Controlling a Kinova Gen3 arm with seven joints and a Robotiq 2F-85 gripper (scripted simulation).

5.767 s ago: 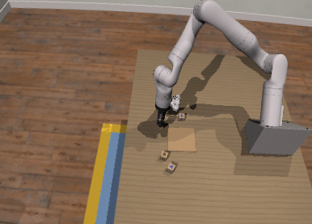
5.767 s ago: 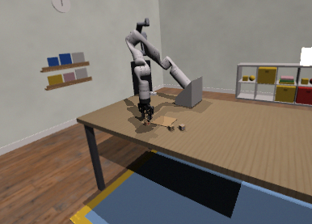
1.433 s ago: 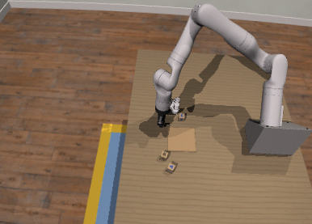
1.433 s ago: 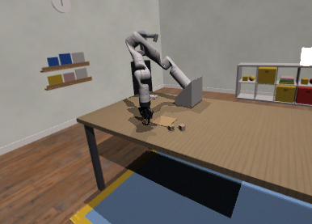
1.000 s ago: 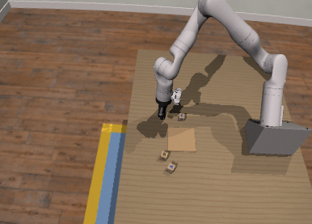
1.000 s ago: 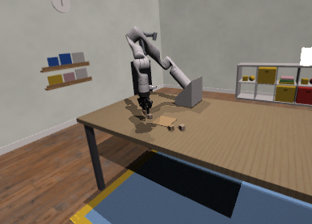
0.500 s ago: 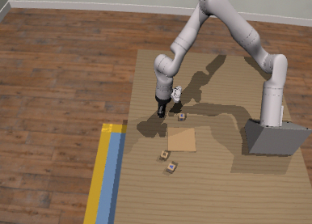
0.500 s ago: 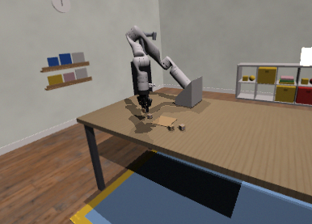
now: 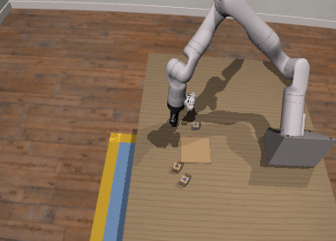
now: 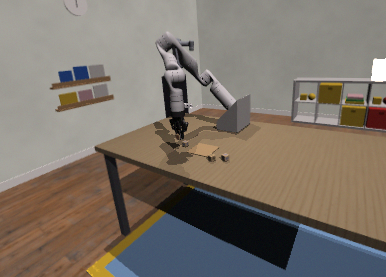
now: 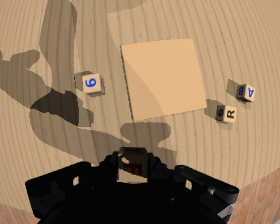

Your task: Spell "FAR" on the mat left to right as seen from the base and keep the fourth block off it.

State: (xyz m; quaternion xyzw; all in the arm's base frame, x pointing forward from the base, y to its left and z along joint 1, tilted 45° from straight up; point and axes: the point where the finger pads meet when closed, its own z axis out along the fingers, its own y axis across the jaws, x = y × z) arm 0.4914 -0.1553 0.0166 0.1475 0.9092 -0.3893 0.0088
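My hand is 12 cm above the tan mat, 10 cm past it and 8 cm to the right of it. The rest, counted from my hand: R block (18 cm to the left, 10 cm below, 1 cm behind).
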